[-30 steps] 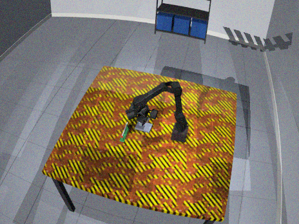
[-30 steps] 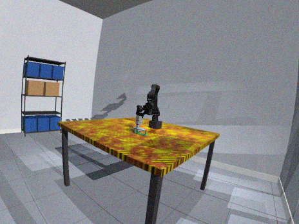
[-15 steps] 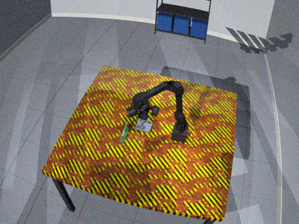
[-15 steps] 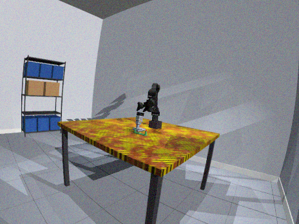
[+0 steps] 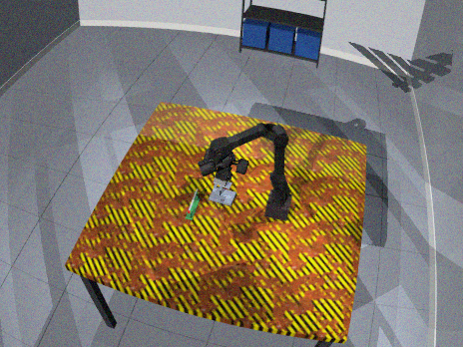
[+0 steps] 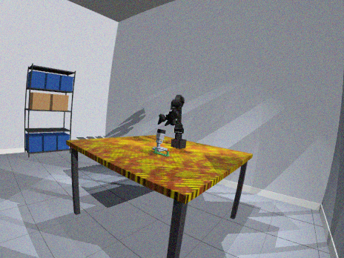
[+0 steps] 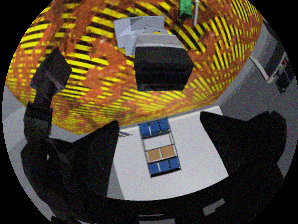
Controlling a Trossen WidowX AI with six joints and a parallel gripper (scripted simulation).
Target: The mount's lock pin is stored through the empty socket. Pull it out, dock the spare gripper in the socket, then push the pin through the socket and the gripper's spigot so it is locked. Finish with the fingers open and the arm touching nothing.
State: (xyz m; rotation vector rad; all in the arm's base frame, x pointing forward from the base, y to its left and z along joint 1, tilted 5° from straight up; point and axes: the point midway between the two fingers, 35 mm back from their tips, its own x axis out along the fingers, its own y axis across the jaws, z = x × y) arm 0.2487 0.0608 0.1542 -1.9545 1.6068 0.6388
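Right now the green cradle is 19 cm below my gripper tip, 15 cm to the left of it and 10 cm ahead of it. From my gripper tip the other things lie so: spare gripper: 9 cm below, 2 cm to the left, 2 cm ahead; then grey mount: 16 cm below, 2 cm to the left, 2 cm ahead.
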